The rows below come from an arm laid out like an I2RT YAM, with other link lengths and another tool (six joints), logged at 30 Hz.
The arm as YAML. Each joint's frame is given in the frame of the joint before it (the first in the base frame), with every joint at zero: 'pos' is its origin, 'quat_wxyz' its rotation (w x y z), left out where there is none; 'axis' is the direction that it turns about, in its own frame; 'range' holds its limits. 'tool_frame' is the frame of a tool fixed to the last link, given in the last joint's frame.
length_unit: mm
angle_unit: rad
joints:
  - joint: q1
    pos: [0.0, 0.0, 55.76]
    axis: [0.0, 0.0, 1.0]
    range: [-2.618, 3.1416]
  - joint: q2
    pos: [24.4, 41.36, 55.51]
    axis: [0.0, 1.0, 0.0]
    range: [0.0, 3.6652]
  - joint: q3
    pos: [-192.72, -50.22, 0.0]
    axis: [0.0, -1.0, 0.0]
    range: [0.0, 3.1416]
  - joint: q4
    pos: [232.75, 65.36, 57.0]
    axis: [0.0, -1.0, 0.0]
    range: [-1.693, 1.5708]
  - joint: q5
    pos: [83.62, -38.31, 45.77]
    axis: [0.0, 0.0, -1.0]
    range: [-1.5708, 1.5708]
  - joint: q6
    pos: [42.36, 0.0, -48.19]
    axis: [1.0, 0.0, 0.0]
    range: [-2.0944, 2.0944]
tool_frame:
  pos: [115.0, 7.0, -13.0]
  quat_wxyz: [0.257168, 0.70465, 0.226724, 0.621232]
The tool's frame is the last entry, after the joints.
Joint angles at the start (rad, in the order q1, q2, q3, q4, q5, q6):
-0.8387 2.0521 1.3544 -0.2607 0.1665 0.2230
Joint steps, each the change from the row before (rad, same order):
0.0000 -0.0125 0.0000 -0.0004 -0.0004 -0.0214
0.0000 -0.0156 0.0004 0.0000 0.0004 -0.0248
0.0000 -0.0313 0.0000 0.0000 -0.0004 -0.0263
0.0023 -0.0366 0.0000 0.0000 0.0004 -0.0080
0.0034 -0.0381 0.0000 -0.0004 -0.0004 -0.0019
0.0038 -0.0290 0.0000 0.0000 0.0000 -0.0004
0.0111 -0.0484 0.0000 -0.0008 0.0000 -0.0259
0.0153 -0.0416 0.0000 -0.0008 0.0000 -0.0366
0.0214 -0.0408 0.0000 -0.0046 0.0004 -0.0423
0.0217 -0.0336 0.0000 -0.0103 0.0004 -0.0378
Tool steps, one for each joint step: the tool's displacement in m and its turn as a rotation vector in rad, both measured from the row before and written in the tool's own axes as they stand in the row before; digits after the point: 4 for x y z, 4 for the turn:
0.0029 0.0026 -0.0038 -0.0076 0.0107 -0.0186
0.0038 0.0036 -0.0048 -0.0108 0.0136 -0.0210
0.0075 0.0069 -0.0096 -0.0180 0.0267 -0.0190
0.0093 0.0075 -0.0115 -0.0185 0.0315 -0.0014
0.0099 0.0072 -0.0121 -0.0173 0.0333 0.0040
0.0079 0.0051 -0.0093 -0.0129 0.0260 0.0033
0.0137 0.0067 -0.0161 -0.0225 0.0448 -0.0230
0.0128 0.0039 -0.0144 -0.0193 0.0410 -0.0378
0.0132 0.0015 -0.0148 -0.0160 0.0400 -0.0481
0.0106 -0.0007 -0.0125 -0.0088 0.0301 -0.0463

